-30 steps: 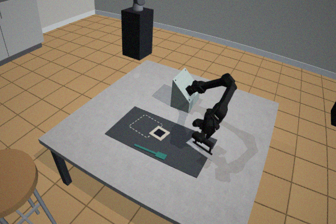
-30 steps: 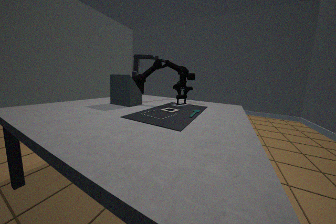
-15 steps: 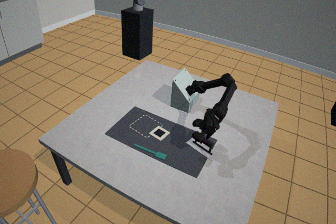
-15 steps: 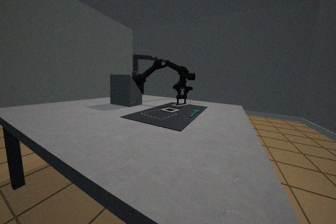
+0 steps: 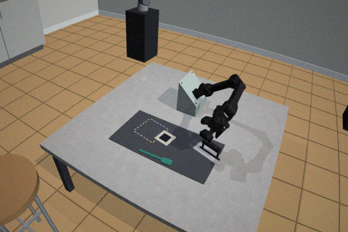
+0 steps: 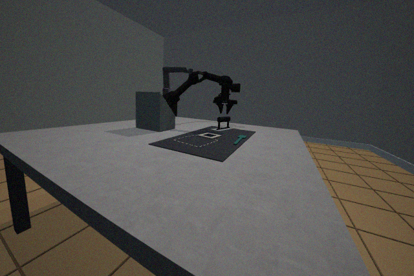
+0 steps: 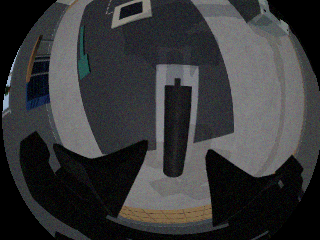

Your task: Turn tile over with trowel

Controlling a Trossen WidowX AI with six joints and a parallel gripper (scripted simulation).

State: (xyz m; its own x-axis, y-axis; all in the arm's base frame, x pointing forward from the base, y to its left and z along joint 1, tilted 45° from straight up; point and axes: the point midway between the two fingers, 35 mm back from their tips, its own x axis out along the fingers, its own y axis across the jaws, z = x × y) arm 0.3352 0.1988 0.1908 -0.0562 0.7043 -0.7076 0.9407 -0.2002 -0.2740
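Now: gripper tip 70 mm above the black-handled tool and 20 mm to the left of it. Round my gripper tip: green flat tool: 230 mm to the right, 200 mm ahead, 110 mm below; tile: 280 mm to the right, 100 mm below, 40 mm ahead; dark mat: 260 mm to the right, 130 mm below, 60 mm ahead.
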